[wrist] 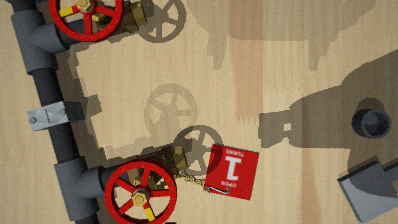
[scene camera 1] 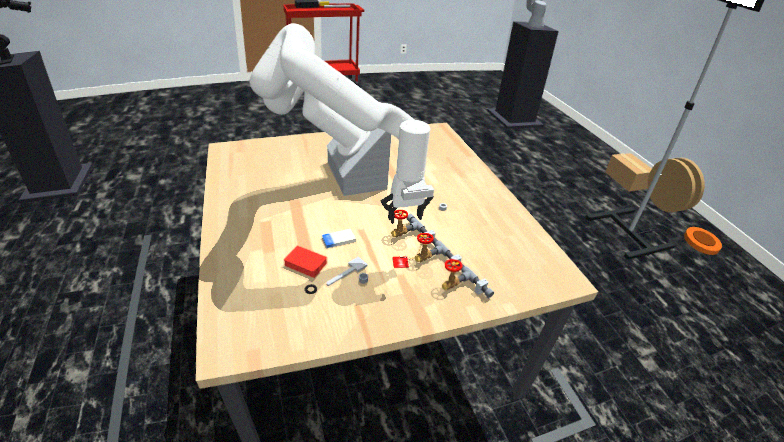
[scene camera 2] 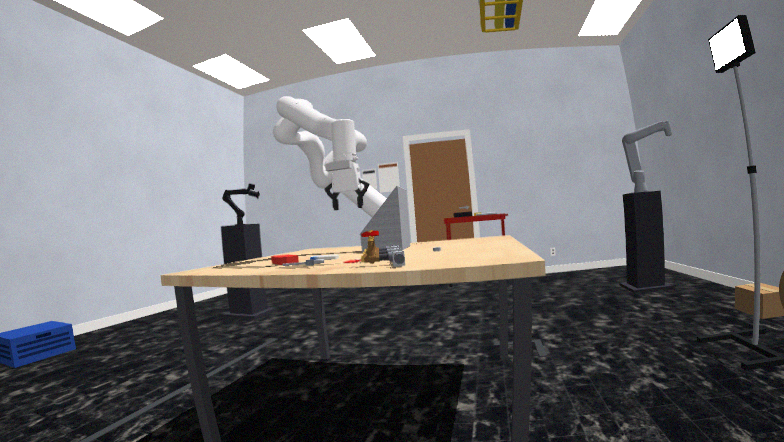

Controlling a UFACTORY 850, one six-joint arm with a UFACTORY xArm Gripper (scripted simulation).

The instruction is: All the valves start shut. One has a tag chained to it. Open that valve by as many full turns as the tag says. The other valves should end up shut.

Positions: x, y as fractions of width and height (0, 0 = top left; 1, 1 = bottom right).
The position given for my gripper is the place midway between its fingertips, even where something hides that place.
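Note:
My gripper (scene camera 2: 0.44, 0.47) seen. Red box (scene camera 1: 0.38, 0.59) in sight. Grey cylinder (wrist: 0.93, 0.55) visible; red box out of frame in the wrist view.

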